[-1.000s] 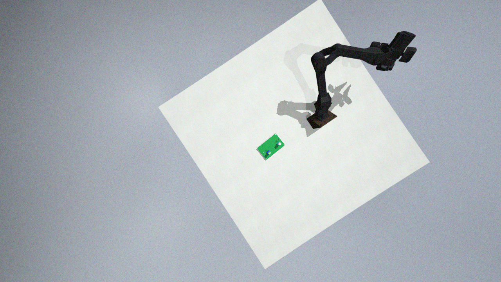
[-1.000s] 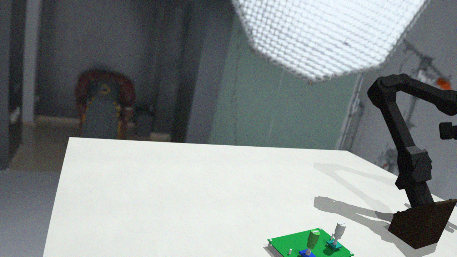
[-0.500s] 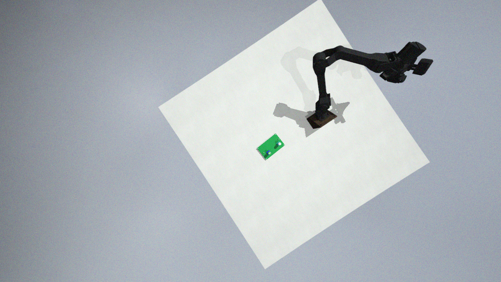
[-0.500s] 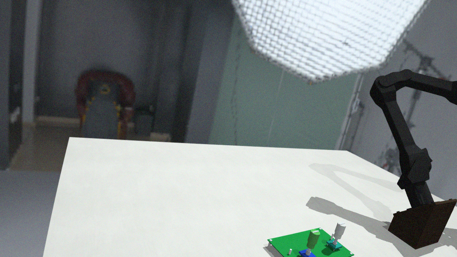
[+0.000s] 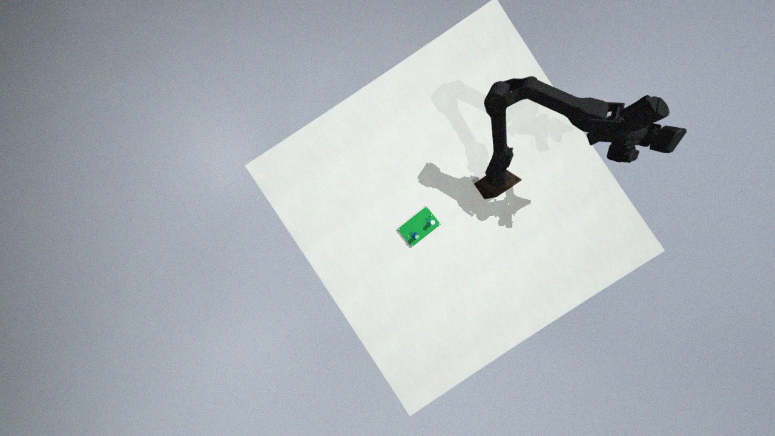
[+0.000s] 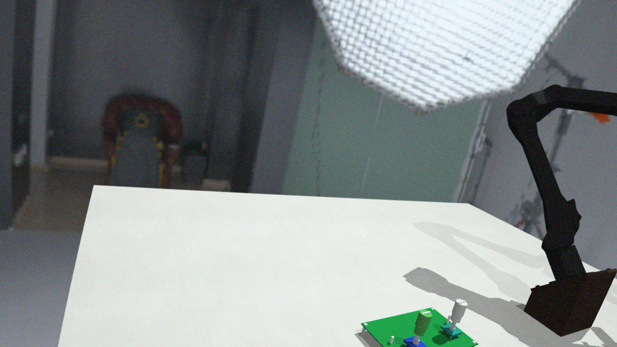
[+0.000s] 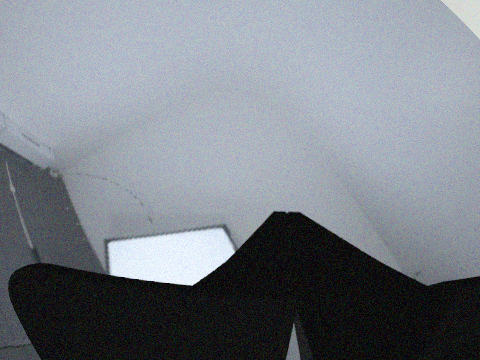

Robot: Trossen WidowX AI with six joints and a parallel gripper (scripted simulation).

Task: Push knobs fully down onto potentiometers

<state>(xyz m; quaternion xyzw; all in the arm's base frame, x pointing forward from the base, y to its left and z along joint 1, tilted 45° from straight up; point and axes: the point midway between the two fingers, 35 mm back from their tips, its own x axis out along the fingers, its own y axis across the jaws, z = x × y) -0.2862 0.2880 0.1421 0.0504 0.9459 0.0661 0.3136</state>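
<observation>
My gripper tip is 63 cm short of the white knob, 13 cm to the left of it and 31 cm above it. The rest, counted from my gripper tip: green knob: 72 cm ahead, 12 cm to the right, 31 cm below.
</observation>
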